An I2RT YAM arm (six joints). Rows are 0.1 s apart.
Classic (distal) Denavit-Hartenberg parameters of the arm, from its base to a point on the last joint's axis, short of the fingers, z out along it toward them. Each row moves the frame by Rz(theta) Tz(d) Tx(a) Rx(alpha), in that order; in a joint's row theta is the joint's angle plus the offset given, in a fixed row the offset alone. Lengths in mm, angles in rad.
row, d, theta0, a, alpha
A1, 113.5, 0, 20, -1.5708
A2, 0, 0, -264, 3.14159
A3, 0, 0.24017, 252.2, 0
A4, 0, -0.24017, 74, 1.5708
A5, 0, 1.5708, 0, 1.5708
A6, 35.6, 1.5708, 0, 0
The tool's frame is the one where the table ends.
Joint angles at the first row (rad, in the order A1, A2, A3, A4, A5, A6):
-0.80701 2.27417 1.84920 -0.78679 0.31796 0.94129
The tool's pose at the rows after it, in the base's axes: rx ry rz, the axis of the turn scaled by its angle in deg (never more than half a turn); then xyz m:
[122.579 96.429 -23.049 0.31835 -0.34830 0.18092]
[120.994 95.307 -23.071 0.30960 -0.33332 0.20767]
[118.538 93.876 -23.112 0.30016 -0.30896 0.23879]
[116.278 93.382 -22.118 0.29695 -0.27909 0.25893]
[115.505 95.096 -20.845 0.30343 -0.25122 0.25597]
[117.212 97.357 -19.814 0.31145 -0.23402 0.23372]
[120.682 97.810 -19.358 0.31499 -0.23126 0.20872]
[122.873 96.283 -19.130 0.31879 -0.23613 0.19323]
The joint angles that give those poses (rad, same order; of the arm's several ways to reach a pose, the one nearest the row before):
-0.80663 2.23754 1.83929 -0.79825 0.31911 0.94092
-0.79710 2.13759 1.77974 -0.80659 0.32749 0.94204
-0.77192 2.00980 1.70271 -0.81388 0.34466 0.95044
-0.72385 1.90261 1.62756 -0.81882 0.35725 0.97677
-0.65939 1.85798 1.56081 -0.81845 0.36373 1.01949
-0.61246 1.87056 1.49938 -0.80396 0.35686 1.07060
-0.60255 1.91138 1.46277 -0.78412 0.34428 1.11752
-0.60749 1.95258 1.45893 -0.75513 0.34123 1.14882

